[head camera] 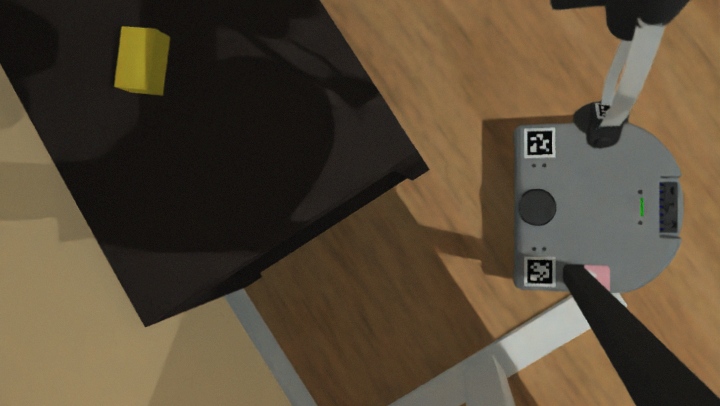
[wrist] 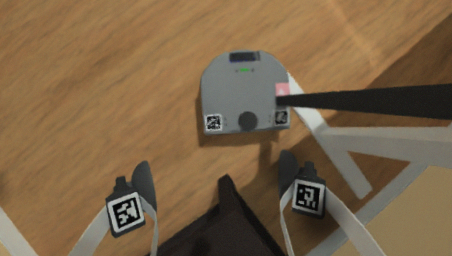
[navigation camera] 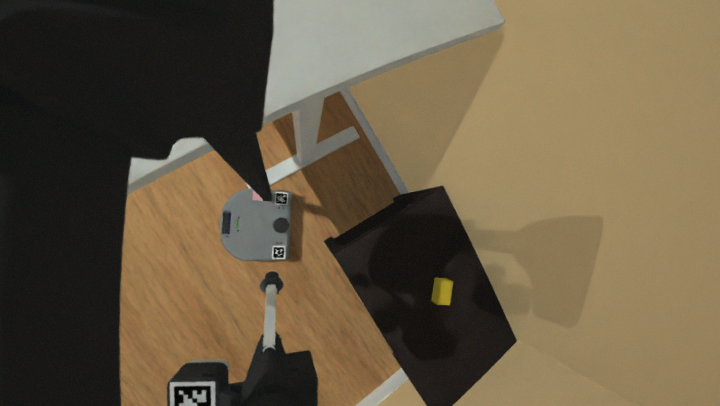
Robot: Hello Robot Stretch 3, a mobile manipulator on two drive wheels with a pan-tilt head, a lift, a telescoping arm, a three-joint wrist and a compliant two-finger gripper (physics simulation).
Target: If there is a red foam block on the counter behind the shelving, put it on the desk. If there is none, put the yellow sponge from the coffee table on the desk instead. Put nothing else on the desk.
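Where they show: gripper, between the fingertips: (head camera: 597, 57); robot's base, origin of its link: (head camera: 536, 206) (navigation camera: 279, 223).
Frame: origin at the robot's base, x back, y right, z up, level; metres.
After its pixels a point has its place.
The yellow sponge (head camera: 142, 60) @[z 0.495, x -0.687, y 0.240 m] (navigation camera: 442, 291) @[z 0.495, x -0.686, y 0.238 m] lies on the dark coffee table (head camera: 282, 216) @[z 0.450, x -0.464, y -0.013 m] (navigation camera: 463, 363) @[z 0.450, x -0.854, y 0.603 m], near its wall side. My gripper (head camera: 593, 127) (navigation camera: 271, 282) (wrist: 216, 173) @[z 0.812, x -0.077, y 0.126 m] is open, with its two fingertips well apart and no object between them. It hangs over the wooden floor beside my base, to one side of the coffee table and well away from the sponge. A white table top (navigation camera: 363, 45) @[z 0.950, x -0.204, y -0.319 m], which looks like the desk, shows in the navigation view. The red foam block, the counter and the shelving do not show.
My base (head camera: 594, 211) @[z 0.171, x 0.084, y -0.008 m] (navigation camera: 257, 226) @[z 0.171, x 0.083, y 0.008 m] (wrist: 245, 92) stands on the wooden floor between the coffee table and the mast (head camera: 640, 348) @[z 0.786, x -0.036, y -0.115 m]. A white table leg with a foot bar (head camera: 544, 332) (navigation camera: 312, 156) @[z 0.076, x -0.157, y -0.376 m] is close to it. A tan wall (navigation camera: 630, 151) @[z 1.030, x -0.743, y -0.200 m] runs behind the coffee table.
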